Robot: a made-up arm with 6 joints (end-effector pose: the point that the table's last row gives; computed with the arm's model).
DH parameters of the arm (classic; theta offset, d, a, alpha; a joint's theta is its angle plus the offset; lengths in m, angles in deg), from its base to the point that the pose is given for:
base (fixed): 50.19 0 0.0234 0
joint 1: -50.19 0.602 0.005 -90
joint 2: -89.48 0 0.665 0
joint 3: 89.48 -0.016 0.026 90
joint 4: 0 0.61 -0.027 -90
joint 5: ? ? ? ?
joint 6: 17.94 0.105 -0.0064 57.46
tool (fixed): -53.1 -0.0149 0 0
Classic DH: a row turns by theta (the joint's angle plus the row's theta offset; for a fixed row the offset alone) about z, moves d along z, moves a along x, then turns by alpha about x.
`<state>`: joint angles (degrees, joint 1 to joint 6).
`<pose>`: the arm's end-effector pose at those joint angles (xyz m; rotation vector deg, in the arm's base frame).
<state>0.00 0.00 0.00 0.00 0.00 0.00</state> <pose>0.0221 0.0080 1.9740 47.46 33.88 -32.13</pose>
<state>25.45 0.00 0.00 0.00 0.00 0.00</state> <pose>0.0257 0.0120 1.9740 38.31 42.91 -8.88</pose>
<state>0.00 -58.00 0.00 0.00 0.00 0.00</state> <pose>-1.1424 0.0080 1.3308 56.46 -19.32 -5.04</pose>
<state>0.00 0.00 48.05 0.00 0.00 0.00</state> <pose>0.5492 0.0080 1.7425 32.48 77.51 -52.23</pose>
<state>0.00 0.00 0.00 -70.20 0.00 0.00</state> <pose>0.0475 0.0322 1.9740 65.70 0.48 -95.32</pose>
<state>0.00 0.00 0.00 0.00 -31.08 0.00</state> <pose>-0.0276 0.0080 1.9585 53.48 5.39 -17.95</pose>
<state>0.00 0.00 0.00 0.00 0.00 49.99</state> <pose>0.0180 -0.0032 1.9740 28.36 50.15 13.56</pose>
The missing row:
joint 5: 0 -0.004 0.007 90
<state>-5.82 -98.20 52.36 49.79 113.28 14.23</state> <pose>-0.9985 0.1565 0.9612 -21.35 85.43 -52.51</pose>
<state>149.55 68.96 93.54 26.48 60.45 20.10</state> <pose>-0.6424 0.3928 0.1807 125.28 -13.26 112.00</pose>
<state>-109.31 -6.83 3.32 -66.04 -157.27 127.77</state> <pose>0.0920 0.1167 1.7834 -93.10 104.66 -103.65</pose>
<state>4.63 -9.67 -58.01 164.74 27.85 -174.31</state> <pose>-0.7210 -0.0361 1.5163 63.99 -55.41 8.23</pose>
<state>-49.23 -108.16 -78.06 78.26 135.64 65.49</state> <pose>-0.3655 0.4998 -0.1461 15.07 -10.62 -93.30</pose>
